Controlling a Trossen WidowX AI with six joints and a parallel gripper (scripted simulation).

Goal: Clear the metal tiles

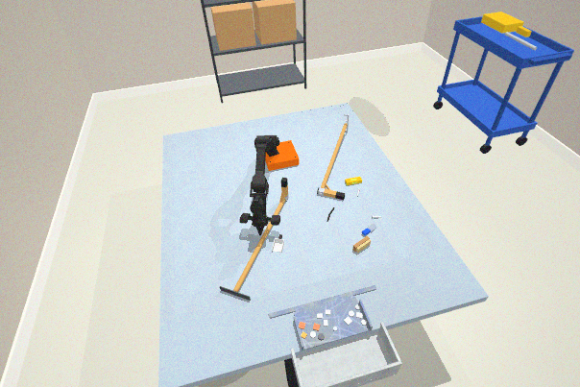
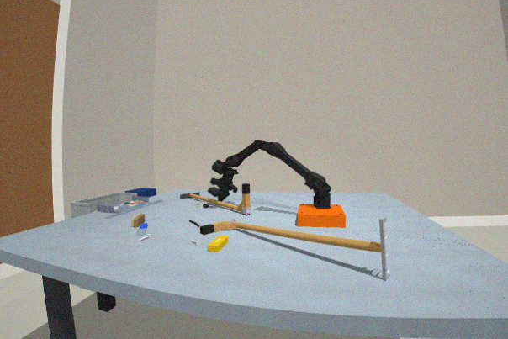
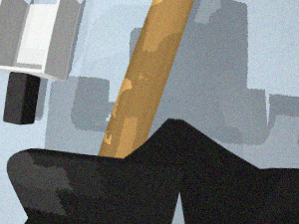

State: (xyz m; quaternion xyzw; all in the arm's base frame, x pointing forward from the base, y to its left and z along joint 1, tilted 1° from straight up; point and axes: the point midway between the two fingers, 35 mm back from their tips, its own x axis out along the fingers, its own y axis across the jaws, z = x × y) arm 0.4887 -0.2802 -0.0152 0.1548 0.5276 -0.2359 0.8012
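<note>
Now: gripper tip 3 cm short of the scraper, 1 cm to the right of it and 5 cm below it. From my gripper tip the other things lie so: white-and-black piece: 8 cm ahead, 6 cm to the left; then wooden block: 28 cm ahead, 39 cm to the left, 1 cm above; then black curved strip: 4 cm ahead, 36 cm to the left, 1 cm below.
</note>
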